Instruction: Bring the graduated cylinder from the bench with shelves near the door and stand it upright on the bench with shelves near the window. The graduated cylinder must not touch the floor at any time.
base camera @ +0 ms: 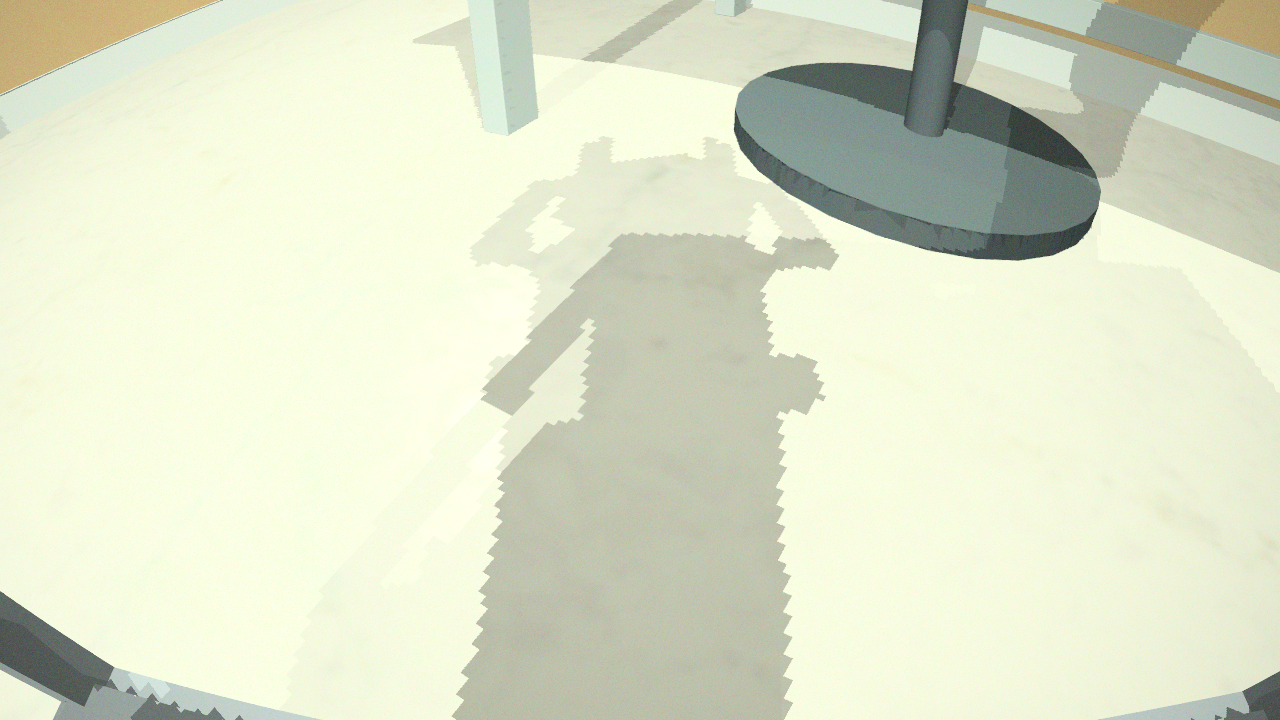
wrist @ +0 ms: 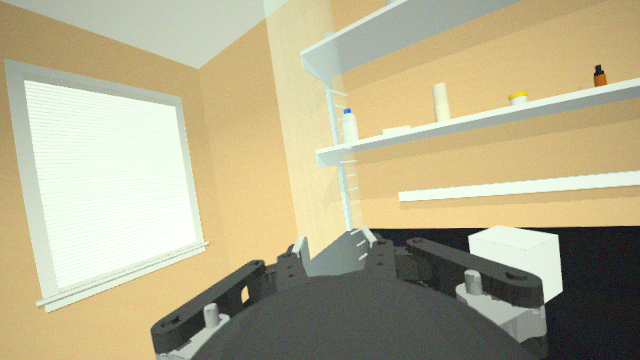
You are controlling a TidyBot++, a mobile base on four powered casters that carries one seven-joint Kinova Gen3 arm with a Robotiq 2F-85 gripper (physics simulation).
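Frame: origin at the arm's base, x back, y right, z up, level; millimetres.
Where they show: gripper, fingertip midpoint: (wrist: 334, 244).
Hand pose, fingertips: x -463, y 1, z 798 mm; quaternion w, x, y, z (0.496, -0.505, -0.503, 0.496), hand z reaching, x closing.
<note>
Things, the pixels of their top centre, and the offset from my fingertips. "*": a spot on its surface instead.
- graduated cylinder, surface spot: (wrist: 307, 125) * dx +55, dy -4, dz +85 mm
- white box, top centre: (wrist: 510, 235) dx -307, dy +412, dz -151 mm
- window, surface spot: (wrist: 110, 185) * dx -1057, dy -1405, dz +203 mm
- pale leg, surface spot: (base camera: 508, 71) * dx -372, dy -192, dz -1113 mm
- dark round pedestal base, top centre: (base camera: 923, 128) dx -358, dy +294, dz -1165 mm
My gripper (wrist: 334, 244) is shut on the graduated cylinder (wrist: 307, 125), a clear, tall tube with white graduation lines. In the wrist view the cylinder rises from between the fingertips to the top edge, roughly upright and leaning slightly left in the picture. Its lower end is hidden behind the gripper. The bench with shelves near the window shows its black top (wrist: 605, 285) at the lower right, beyond and right of the gripper. Its white shelves (wrist: 480, 118) hang above. The gripper and cylinder do not show directly in the base camera view; a shadow of the arm lies on the floor.
A white box (wrist: 520, 260) stands on the black top, right of the gripper. Bottles and jars stand on the shelves. The window (wrist: 110, 185) is at the left. In the base view, a pale leg (base camera: 508, 71) stands ahead, with a dark round pedestal base (base camera: 850, 152) to its right.
</note>
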